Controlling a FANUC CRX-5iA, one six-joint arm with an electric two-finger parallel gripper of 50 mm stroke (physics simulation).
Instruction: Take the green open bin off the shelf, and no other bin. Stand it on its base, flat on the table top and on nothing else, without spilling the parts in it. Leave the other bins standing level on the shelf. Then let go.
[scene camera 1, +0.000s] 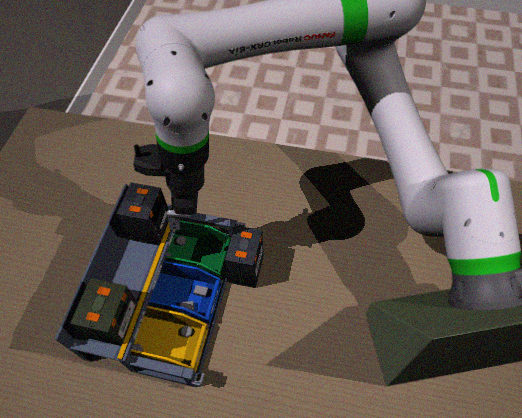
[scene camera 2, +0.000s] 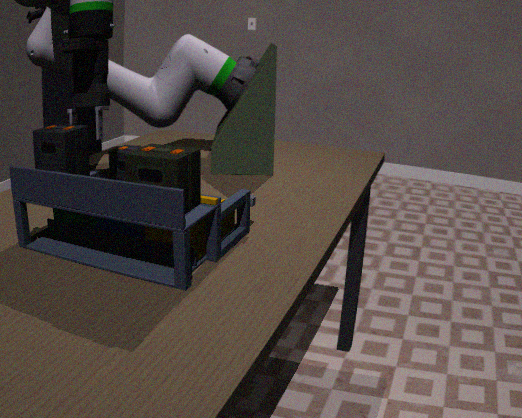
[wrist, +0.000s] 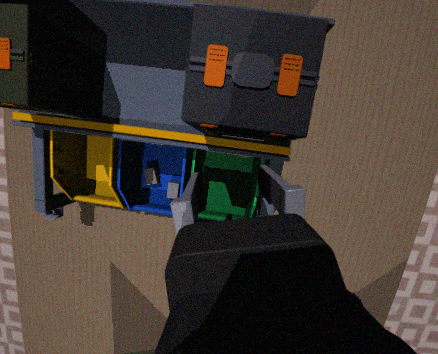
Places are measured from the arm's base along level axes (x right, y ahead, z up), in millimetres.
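Pixels of known places: gripper, fingertip midpoint: (scene camera 1: 176, 217) (wrist: 230, 180); arm's base, origin of the base link: (scene camera 1: 490, 300) (scene camera 2: 243, 89).
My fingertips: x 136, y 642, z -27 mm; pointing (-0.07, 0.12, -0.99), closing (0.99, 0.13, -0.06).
For each thing: its top centre in the pictures, then the offset to it from my fingertips. "pt": a spot on its surface instead.
- green open bin, middle of its top: (wrist: 225, 178) (scene camera 1: 189, 241) dx -5, dy -15, dz -101 mm
- grey-blue shelf, surface spot: (wrist: 150, 95) (scene camera 1: 132, 271) pt dx -106, dy +94, dz -80 mm
- blue bin, middle of its top: (wrist: 150, 169) (scene camera 1: 175, 284) dx -117, dy -6, dz -101 mm
- yellow bin, middle of its top: (scene camera 2: 191, 201) (wrist: 80, 159) (scene camera 1: 159, 332) dx -228, dy +7, dz -101 mm
- olive case, middle of its top: (scene camera 2: 162, 149) (scene camera 1: 98, 303) dx -219, dy +106, dz +17 mm
The green open bin (scene camera 1: 205, 240) (wrist: 225, 195) stands on the lower level of the grey-blue shelf (scene camera 1: 135, 265) (scene camera 2: 95, 192) (wrist: 150, 95), at one end of the row, with a small grey part inside. The blue bin (scene camera 1: 175, 290) (wrist: 162, 182) is beside it and the yellow bin (scene camera 1: 165, 340) (wrist: 97, 155) is beyond that; both hold small parts. My gripper (scene camera 1: 177, 214) (scene camera 2: 84, 131) (wrist: 230, 180) is open and empty, pointing down above the green bin. In the wrist view its fingers appear around the bin's two sides; their exact height is hard to tell.
A dark case (scene camera 1: 140, 212) (scene camera 2: 62, 147) (wrist: 255, 100) and an olive case (scene camera 1: 100, 310) (scene camera 2: 160, 172) (wrist: 12, 75) stand on the shelf's upper level. Another dark case (scene camera 1: 245, 255) stands close in front of the green bin. A yellow strip edges the upper level.
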